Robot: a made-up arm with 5 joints.
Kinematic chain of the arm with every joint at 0, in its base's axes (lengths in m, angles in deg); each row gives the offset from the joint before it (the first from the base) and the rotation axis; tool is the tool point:
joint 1: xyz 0 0 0.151 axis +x
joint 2: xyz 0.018 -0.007 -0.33 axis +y
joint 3: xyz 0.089 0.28 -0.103 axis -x
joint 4: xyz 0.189 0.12 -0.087 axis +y
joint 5: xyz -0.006 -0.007 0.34 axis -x
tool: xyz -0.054 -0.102 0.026
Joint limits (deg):
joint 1: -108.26..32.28
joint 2: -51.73..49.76
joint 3: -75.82..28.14
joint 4: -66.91..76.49
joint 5: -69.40..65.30
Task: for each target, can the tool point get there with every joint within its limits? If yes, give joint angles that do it. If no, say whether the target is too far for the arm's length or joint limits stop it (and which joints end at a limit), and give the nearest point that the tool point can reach.
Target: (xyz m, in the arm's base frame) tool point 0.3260 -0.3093 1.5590
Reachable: no: too far | nearest point 0.3402 0.1484 0.5154 | short by 1.140 m
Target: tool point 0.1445 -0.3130 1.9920
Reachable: no: too far | nearest point 0.2958 0.1799 0.5250 | short by 1.555 m
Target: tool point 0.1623 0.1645 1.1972
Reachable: no: joint limits stop it (at a limit: joint 1, joint 2, joint 5) | nearest point 0.2632 0.2503 0.5370 | short by 0.673 m
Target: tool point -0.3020 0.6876 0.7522
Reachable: no: joint limits stop it (at a limit: joint 1, joint 2, joint 3, joint 5) | nearest point 0.0274 0.4684 0.3919 | short by 0.535 m
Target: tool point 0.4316 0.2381 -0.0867
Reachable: yes | joints -24.77 -19.49 10.50 46.22 -30.13
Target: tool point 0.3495 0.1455 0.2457
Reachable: yes | joints 16.11 -36.97 -31.20 42.92 8.79
